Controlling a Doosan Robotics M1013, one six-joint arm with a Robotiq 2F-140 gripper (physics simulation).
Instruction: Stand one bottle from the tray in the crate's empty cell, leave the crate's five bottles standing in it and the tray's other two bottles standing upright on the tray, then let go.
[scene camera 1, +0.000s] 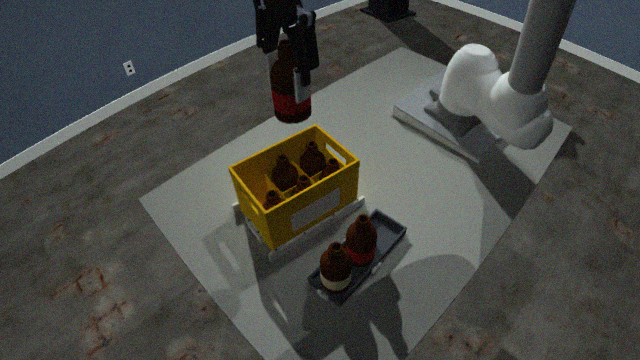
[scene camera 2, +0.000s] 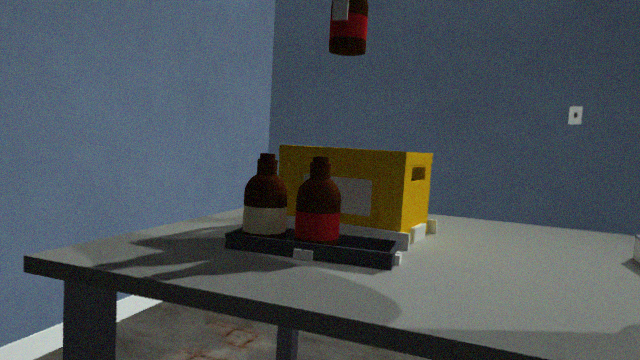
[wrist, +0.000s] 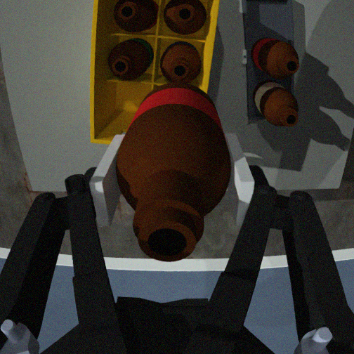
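Seen in the pictures: gripper, between the fingertips: (scene camera 1: 288, 91) (scene camera 2: 346, 25); arm's base, origin of its link: (scene camera 1: 456, 113).
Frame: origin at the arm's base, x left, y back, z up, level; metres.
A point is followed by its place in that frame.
Note:
My gripper (scene camera 1: 286, 80) {y -0.693, x 0.030, z 0.385 m} (wrist: 175, 151) is shut on a brown bottle with a red label (scene camera 1: 290, 109) {y -0.710, x 0.059, z 0.366 m} (scene camera 2: 350, 30) {y -0.668, x 0.061, z 0.365 m} (wrist: 172, 150), upright and high above the crate's level. The yellow crate (scene camera 1: 350, 182) {y -0.565, x 0.072, z 0.077 m} (scene camera 2: 390, 190) {y -0.562, x 0.070, z 0.067 m} (wrist: 93, 100) holds five standing bottles; the held bottle hides one in the wrist view. The empty cell (scene camera 1: 252, 185) {y -0.761, x -0.107, z 0.043 m} (wrist: 115, 107) is in a corner at the crate's left end in scene camera 1. On the dark tray (scene camera 1: 390, 231) {y -0.528, x 0.200, z -0.031 m} (scene camera 2: 365, 257) {y -0.536, x 0.236, z -0.021 m} (wrist: 267, 22) stand a red-labelled bottle (scene camera 1: 361, 237) {y -0.656, x 0.220, z 0.083 m} (scene camera 2: 318, 200) {y -0.622, x 0.236, z 0.056 m} (wrist: 280, 59) and a cream-labelled bottle (scene camera 1: 335, 265) {y -0.746, x 0.242, z 0.084 m} (scene camera 2: 265, 195) {y -0.711, x 0.256, z 0.056 m} (wrist: 276, 102), both upright.
Low white brackets (scene camera 1: 364, 201) {y -0.520, x 0.084, z -0.023 m} (scene camera 2: 419, 233) {y -0.525, x -0.015, z -0.021 m} stand around the crate's foot on the grey table (scene camera 1: 430, 200) {y -0.357, x 0.193, z -0.036 m} (scene camera 2: 500, 270) {y -0.360, x 0.111, z -0.036 m}. The white arm (scene camera 1: 520, 115) {y -0.105, x 0.258, z 0.202 m} and its base are at the right in scene camera 1. The tray lies beside the crate's long labelled side.

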